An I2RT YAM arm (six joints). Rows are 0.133 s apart.
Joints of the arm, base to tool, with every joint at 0 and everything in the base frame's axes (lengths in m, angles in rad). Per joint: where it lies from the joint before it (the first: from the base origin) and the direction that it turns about. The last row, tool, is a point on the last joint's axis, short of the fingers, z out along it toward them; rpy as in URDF.
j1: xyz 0 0 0.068 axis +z
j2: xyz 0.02 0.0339 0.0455 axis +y
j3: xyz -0.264 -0.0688 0 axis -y
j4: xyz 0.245 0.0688 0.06 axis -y
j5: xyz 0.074 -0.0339 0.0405 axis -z
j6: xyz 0.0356 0 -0.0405 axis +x
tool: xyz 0 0 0 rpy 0 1.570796 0
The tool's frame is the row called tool.
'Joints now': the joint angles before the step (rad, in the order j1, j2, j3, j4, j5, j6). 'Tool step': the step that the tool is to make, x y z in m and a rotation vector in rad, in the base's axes. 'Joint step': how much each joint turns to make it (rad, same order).
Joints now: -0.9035, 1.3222, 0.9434, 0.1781, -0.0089, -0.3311
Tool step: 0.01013, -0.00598, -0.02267, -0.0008, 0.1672, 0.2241
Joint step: -0.0076, 0.0673, 0.0122, -0.0675, -0.1900, -0.1884
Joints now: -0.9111, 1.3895, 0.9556, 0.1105, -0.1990, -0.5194
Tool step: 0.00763, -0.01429, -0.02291, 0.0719, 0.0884, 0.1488
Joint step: -0.0231, 0.0982, 0.0444, -0.0827, -0.1485, -0.0940
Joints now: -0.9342, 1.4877, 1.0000, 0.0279, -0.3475, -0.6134
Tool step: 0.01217, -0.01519, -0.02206, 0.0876, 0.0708, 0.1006
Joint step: -0.0061, 0.1166, 0.0721, -0.0922, -0.0895, -0.0630
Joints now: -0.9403, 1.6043, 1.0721, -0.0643, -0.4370, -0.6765
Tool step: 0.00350, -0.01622, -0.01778, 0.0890, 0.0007, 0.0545
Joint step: -0.0261, 0.0920, 0.0492, -0.0337, -0.0951, -0.0076
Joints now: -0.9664, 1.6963, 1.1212, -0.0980, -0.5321, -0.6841
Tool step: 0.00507, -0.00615, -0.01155, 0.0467, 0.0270, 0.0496
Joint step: -0.0015, 0.0569, 0.0400, -0.0554, -0.0416, -0.0353
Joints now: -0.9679, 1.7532, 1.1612, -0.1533, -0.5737, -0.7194
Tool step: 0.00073, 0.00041, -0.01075, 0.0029, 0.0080, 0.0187
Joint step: 0.0015, 0.0185, -0.0183, 0.0198, -0.0092, -0.0184
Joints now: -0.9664, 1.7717, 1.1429, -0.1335, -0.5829, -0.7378
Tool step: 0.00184, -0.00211, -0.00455, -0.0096, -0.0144, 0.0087
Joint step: 0.0000, 0.0154, -0.0062, 0.0367, -0.0107, -0.0016
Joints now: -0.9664, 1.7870, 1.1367, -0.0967, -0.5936, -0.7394
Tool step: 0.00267, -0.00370, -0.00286, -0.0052, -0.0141, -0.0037
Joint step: 0.0000, 0.0185, 0.0046, 0.0322, -0.0031, 0.0107
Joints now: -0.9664, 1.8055, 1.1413, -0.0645, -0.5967, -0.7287
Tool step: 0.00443, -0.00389, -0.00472, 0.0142, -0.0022, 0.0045
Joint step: 0.0031, 0.0291, 0.0183, 0.0047, -0.0077, 0.0078
